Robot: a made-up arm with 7 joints. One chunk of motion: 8 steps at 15 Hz.
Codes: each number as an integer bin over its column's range. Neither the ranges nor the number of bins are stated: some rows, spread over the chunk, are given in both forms.
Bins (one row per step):
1: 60 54 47 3 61 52 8
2: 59 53 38 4 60 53 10
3: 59 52 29 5 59 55 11
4: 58 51 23 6 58 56 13
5: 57 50 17 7 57 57 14
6: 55 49 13 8 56 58 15
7: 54 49 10 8 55 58 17
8: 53 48 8 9 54 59 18
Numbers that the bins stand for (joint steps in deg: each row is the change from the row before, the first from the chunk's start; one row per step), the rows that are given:
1: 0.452 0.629 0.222 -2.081 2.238 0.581 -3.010
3: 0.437 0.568 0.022 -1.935 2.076 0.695 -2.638
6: 0.373 0.478 -0.156 -1.716 1.833 0.810 -2.143
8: 0.341 0.448 -0.211 -1.643 1.671 0.848 -1.771
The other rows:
2: 0.437 0.598 0.122 -2.008 2.157 0.619 -2.762
4: 0.421 0.538 -0.044 -1.862 1.995 0.733 -2.390
5: 0.405 0.508 -0.111 -1.789 1.914 0.771 -2.267
7: 0.357 0.478 -0.189 -1.716 1.752 0.810 -1.895

